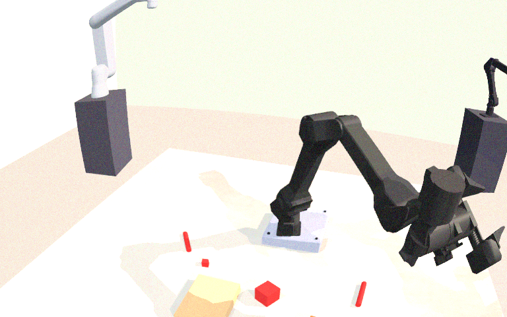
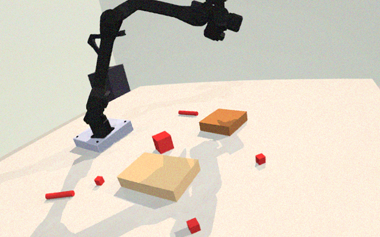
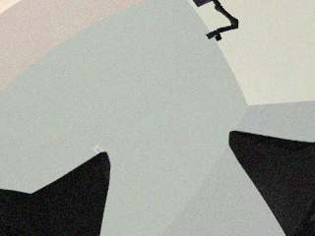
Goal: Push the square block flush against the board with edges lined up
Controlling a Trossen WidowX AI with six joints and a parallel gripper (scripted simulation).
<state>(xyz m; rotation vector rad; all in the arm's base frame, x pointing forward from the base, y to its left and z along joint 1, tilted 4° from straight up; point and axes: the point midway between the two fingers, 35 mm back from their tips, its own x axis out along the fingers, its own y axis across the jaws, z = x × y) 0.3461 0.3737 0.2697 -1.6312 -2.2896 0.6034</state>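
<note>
Right now my gripper tip is 31 cm above the square block, 29 cm to the left of it and 5 cm short of it. Also, from my gripper tip: board: 55 cm to the right, 31 cm below, 4 cm behind; red cube: 42 cm to the right, 30 cm below, 9 cm behind.
</note>
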